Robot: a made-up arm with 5 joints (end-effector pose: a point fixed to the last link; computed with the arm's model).
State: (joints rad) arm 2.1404 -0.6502 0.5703 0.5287 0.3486
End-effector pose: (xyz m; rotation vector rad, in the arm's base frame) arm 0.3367 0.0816 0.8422 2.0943 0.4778 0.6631
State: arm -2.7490 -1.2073 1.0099 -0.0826 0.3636
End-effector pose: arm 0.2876 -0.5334 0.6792 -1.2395 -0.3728 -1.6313
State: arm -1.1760 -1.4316 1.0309 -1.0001 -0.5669
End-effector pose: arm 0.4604 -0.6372 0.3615 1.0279 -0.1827 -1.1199
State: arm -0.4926 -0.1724 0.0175 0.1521 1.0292
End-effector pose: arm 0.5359 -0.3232 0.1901 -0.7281 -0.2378 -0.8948
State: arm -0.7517 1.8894 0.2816 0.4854 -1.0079
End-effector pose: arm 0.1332 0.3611 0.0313 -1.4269 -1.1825 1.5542
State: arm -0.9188 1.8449 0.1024 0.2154 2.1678
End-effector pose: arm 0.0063 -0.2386 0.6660 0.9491 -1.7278 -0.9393
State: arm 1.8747 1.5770 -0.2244 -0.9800 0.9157
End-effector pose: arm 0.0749 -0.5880 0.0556 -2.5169 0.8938 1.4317
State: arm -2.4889 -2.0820 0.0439 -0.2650 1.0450
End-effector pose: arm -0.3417 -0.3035 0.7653 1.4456 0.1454 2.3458
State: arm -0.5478 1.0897 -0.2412 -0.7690 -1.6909
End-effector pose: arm -0.2752 0.1081 0.1970 -0.4462 -0.7548 2.3645
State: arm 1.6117 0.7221 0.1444 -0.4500 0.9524
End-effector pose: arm 0.5129 -0.3666 0.2663 2.2510 0.1465 -0.9568
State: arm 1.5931 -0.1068 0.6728 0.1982 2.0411
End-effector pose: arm 0.2292 0.0994 0.0579 0.9076 1.5327 -0.8525
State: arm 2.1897 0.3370 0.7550 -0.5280 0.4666
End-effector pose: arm 0.5351 -0.3637 0.3352 -2.8864 -0.1303 -0.1523
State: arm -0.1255 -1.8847 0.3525 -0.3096 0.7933
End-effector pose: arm -0.2424 -0.1584 -0.1963 -0.2907 1.9274 -1.0969
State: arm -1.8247 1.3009 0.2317 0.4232 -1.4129
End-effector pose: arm 0.0990 -0.3673 -0.1371 -1.9321 0.7666 1.9865
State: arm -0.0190 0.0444 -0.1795 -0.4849 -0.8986
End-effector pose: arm 0.2450 0.3226 0.5027 0.5738 -0.3450 0.9142
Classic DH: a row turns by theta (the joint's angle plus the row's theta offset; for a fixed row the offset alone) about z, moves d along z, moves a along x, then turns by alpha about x. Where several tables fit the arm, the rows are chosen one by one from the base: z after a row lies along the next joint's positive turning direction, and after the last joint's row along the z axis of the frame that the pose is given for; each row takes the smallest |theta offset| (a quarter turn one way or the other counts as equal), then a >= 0, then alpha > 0; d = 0 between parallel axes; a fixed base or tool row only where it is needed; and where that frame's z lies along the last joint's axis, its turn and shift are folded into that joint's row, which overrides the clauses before.
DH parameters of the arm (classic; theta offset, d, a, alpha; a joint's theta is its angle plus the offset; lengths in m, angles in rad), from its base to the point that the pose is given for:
base (fixed): -1.5708 0.343 0.125 -1.5708
joint 1: 1.5708 0.022 0.033 1.5708
joint 2: 0.349 0.1298 0.1006 -1.8807
joint 3: 0.8733 -0.0096 0.0503 -2.6791
joint 4: -0.8184 -0.1161 0.1984 -1.4107
joint 5: -0.3835 -1.5894 0.0658 2.8578
tool (fixed): -1.8803 -1.5597 0 0

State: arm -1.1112 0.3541 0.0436 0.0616 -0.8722
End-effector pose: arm 0.2373 0.1301 -0.1312 -0.8430 0.1902 1.0735
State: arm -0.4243 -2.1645 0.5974 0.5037 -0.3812
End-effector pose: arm -0.1754 0.2617 -0.0979 0.6238 1.9935 -0.4041
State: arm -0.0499 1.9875 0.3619 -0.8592 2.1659
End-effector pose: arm 0.2711 -0.3544 0.5683 1.3795 -0.4292 -0.6488
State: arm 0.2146 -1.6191 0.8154 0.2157 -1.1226
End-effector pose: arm 0.3533 0.2825 0.3818 1.9935 1.0529 0.3545
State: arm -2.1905 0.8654 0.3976 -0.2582 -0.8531
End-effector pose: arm -0.0922 -0.0790 -0.1627 -1.1552 0.7961 1.5411
